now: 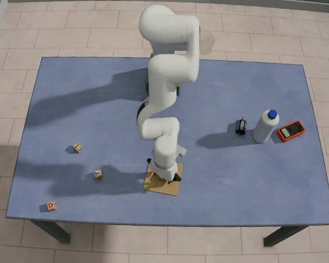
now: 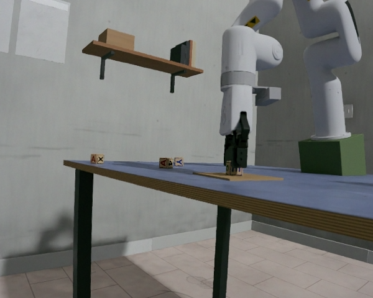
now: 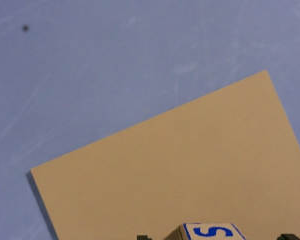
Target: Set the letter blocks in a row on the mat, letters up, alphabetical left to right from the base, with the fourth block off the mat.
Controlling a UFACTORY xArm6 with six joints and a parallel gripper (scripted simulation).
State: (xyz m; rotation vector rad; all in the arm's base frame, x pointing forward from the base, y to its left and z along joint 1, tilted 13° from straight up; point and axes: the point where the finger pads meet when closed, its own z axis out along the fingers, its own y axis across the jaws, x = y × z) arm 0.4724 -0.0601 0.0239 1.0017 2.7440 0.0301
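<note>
Now: hand 10 mm past the tan mat and 40 mm above it. Round my hand: black object (200 mm behind, 380 mm to the left, 20 mm below); wooden block (80 mm ahead, 460 mm to the right, 20 mm below); orange multimeter (150 mm behind, 600 mm to the left, 20 mm below).
</note>
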